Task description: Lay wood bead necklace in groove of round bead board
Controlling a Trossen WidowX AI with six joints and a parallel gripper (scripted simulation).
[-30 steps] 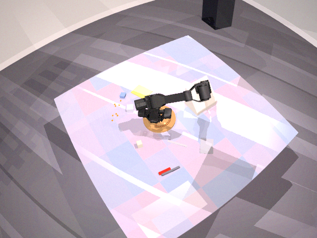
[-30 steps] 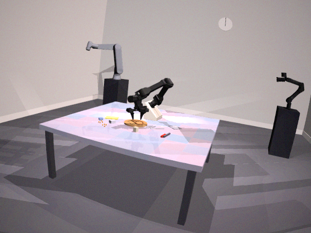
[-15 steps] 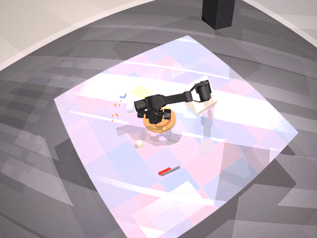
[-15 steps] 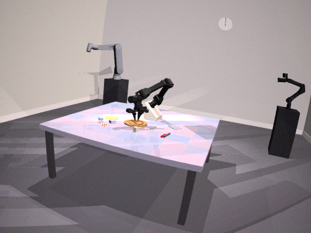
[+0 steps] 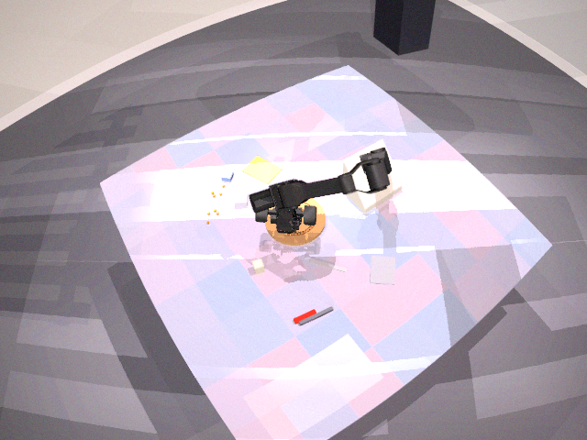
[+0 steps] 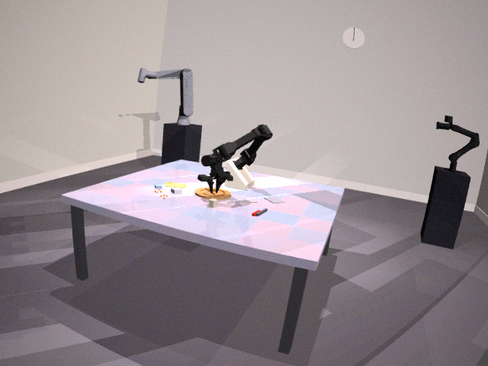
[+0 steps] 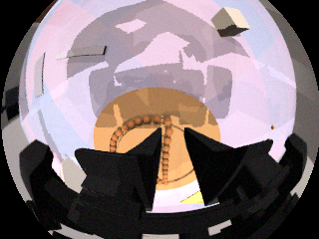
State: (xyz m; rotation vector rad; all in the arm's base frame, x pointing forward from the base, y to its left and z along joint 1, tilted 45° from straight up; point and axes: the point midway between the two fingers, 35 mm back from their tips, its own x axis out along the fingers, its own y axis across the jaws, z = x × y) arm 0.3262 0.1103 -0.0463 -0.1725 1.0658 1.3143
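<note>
Now: gripper tip 50 mm past the round bead board, 30 mm to the left of it and 10 mm above it. From my gripper tip the other things lie so: cream cube: 140 mm ahead, 80 mm to the left; then white block: 80 mm ahead, 190 mm to the right, 10 mm below; then thin rod: 60 mm behind, 170 mm to the left, 20 mm below.
</note>
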